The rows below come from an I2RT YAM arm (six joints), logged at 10 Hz.
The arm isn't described. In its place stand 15 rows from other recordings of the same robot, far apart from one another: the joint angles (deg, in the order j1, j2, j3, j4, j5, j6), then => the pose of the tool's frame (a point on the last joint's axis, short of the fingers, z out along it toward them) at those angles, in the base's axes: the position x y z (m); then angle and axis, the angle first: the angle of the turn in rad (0 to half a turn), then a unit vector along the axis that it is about.
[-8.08, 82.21, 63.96, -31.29, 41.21, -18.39] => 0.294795 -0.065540 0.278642 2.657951 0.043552 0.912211 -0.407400
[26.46, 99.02, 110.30, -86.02, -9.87, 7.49] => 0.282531 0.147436 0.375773 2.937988 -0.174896 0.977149 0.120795
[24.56, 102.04, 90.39, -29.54, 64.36, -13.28] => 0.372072 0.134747 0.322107 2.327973 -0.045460 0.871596 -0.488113
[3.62, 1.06, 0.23, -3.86, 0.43, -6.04] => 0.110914 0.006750 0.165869 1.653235 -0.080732 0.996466 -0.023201
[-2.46, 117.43, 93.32, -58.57, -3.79, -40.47] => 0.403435 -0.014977 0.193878 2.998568 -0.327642 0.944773 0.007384
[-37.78, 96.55, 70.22, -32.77, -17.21, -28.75] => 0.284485 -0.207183 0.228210 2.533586 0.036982 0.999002 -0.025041
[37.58, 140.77, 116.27, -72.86, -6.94, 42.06] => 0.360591 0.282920 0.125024 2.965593 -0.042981 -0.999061 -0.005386
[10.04, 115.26, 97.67, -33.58, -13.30, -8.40] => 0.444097 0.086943 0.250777 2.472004 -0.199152 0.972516 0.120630
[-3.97, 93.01, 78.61, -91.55, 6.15, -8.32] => 0.255147 -0.021530 0.269140 2.853736 0.045438 -0.998229 0.038386
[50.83, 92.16, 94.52, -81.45, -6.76, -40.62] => 0.181796 0.229778 0.339976 2.962755 -0.718297 0.692486 0.067171
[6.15, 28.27, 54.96, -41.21, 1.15, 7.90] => 0.085109 0.008452 0.374714 1.833445 0.022955 0.996168 0.084397
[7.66, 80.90, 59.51, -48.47, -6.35, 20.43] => 0.263017 0.039348 0.237998 2.828051 0.100941 0.990206 0.096454
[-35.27, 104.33, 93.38, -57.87, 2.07, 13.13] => 0.306947 -0.218665 0.279482 2.785877 0.412409 0.909424 -0.053551
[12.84, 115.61, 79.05, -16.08, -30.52, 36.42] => 0.415384 0.113221 0.170628 2.785788 0.105889 0.926487 0.361123
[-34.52, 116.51, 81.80, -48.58, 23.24, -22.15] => 0.309971 -0.230245 0.153578 3.051602 -0.117188 -0.971848 0.204397
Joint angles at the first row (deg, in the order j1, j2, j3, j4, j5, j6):
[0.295, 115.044, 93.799, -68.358, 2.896, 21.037]
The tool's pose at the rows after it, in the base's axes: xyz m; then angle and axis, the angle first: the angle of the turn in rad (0 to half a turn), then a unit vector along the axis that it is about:
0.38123 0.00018 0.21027 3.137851 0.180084 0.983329 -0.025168
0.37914 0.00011 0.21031 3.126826 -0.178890 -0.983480 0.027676
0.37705 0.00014 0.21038 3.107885 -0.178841 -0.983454 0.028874
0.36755 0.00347 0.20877 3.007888 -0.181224 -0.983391 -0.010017
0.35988 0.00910 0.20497 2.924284 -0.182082 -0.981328 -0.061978
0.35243 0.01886 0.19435 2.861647 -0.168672 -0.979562 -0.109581
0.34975 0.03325 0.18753 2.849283 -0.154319 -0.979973 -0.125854
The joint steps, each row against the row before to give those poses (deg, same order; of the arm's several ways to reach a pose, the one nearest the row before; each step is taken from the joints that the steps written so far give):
[0.000, 0.000, -0.001, -0.720, -0.022, 0.022]
[0.000, -0.001, 0.001, -1.094, 0.088, -0.110]
[0.000, 0.000, -0.001, -1.093, -0.066, 0.022]
[-0.001, 0.000, -0.546, -4.261, -5.442, 0.044]
[0.241, 0.002, -1.224, -2.426, -6.732, -0.350]
[1.006, -0.002, -2.885, 0.217, -5.989, -1.420]
[2.142, 0.001, -1.682, 1.640, -2.251, 0.218]

